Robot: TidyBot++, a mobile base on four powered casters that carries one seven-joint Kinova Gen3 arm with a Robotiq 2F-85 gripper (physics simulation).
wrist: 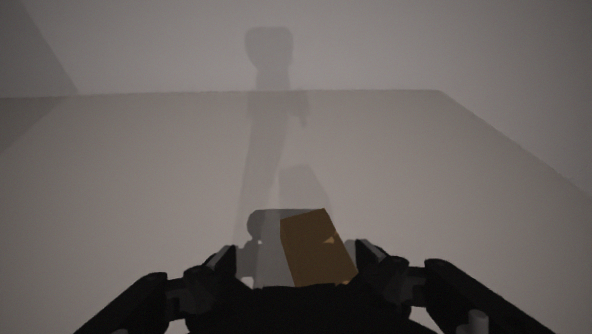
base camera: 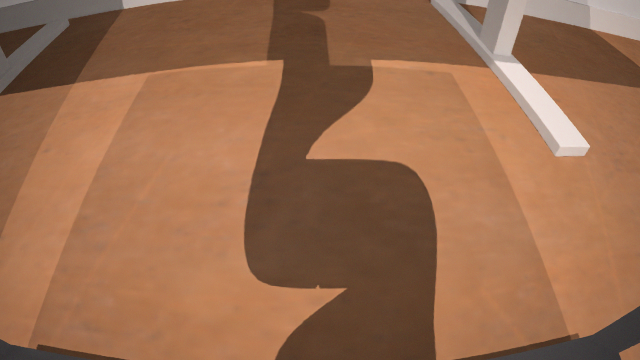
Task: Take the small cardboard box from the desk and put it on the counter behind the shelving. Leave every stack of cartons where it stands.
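Places are measured from the arm's base along level axes (x ahead, y left, z up), in millimetres.
Where they show: gripper, fingertip midpoint: (wrist: 296, 255).
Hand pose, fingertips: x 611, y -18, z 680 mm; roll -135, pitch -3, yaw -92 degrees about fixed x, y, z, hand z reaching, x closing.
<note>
After its pixels a point has its place.
The small cardboard box (wrist: 314, 250) {y -45, x 649, z 603 mm} sits on the pale desk top (wrist: 150, 175) {y 220, x 825, z 553 mm}. In the wrist view it shows at the lower middle, turned a little, between the two fingertips in the picture and nearer the right one. Its lower part is hidden behind the gripper body. My gripper (wrist: 296, 255) {y -18, x 611, z 680 mm} is open, over the desk, with its fingers wide apart. Whether the fingertips are down at the box's sides or still above it I cannot tell. The counter and the shelving do not show in these views.
In the base camera view a white desk leg foot (base camera: 545, 102) stands on the brown floor (base camera: 150, 200) {y 198, x 389, z -396 mm} at the right, and another foot (base camera: 37, 55) at the upper left. A grey wall (wrist: 375, 45) {y -308, x 1229, z 679 mm} rises past the desk's far edge. The arm's shadow falls across floor and desk.
</note>
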